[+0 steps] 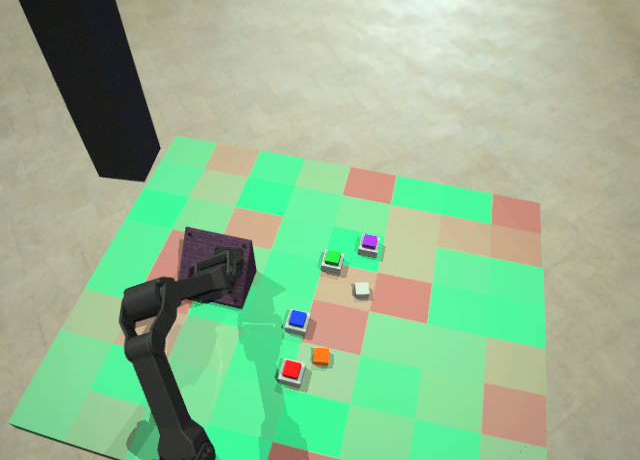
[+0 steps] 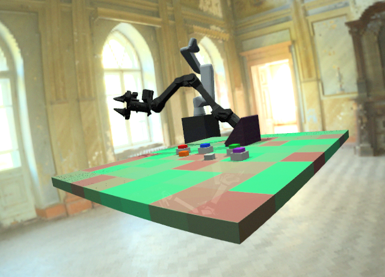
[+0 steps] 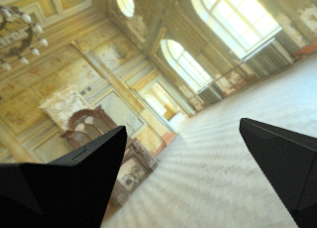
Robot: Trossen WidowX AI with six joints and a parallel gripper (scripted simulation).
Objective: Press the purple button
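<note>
The purple button is 79 cm to the left of my gripper tip, 26 cm below it and 11 cm ahead of it. Round my gripper tip: orange block: 48 cm to the left, 28 cm below, 3 cm ahead; then blue button: 56 cm to the left, 26 cm below, 4 cm behind; then red button: 44 cm to the left, 26 cm below, 3 cm behind.
</note>
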